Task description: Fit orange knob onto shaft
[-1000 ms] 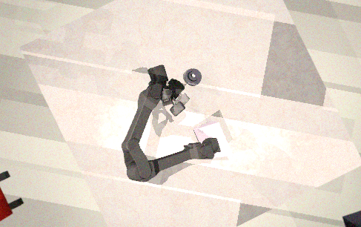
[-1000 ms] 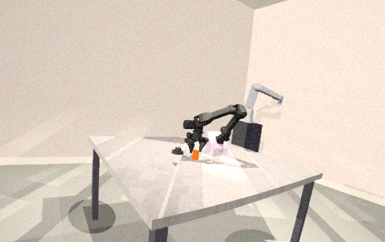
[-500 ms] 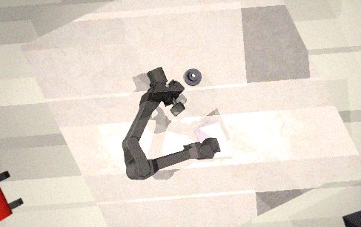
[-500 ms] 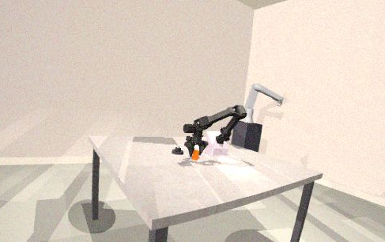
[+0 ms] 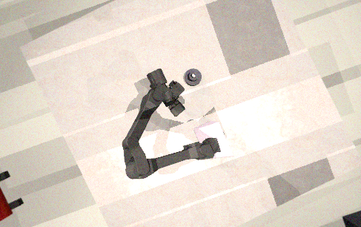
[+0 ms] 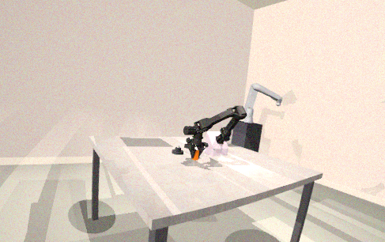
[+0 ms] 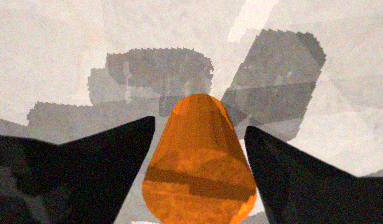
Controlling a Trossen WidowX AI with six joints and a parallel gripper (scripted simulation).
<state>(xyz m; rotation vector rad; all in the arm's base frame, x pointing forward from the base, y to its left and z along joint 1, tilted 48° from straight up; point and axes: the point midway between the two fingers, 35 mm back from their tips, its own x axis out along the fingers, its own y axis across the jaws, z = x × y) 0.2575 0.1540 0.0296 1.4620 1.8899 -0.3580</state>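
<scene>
The dark round pedestal is 60 mm ahead of my gripper tip, 150 mm to the right of it and 20 mm above it. The rest, counted from my gripper tip: orange knob 30 mm above.
</scene>
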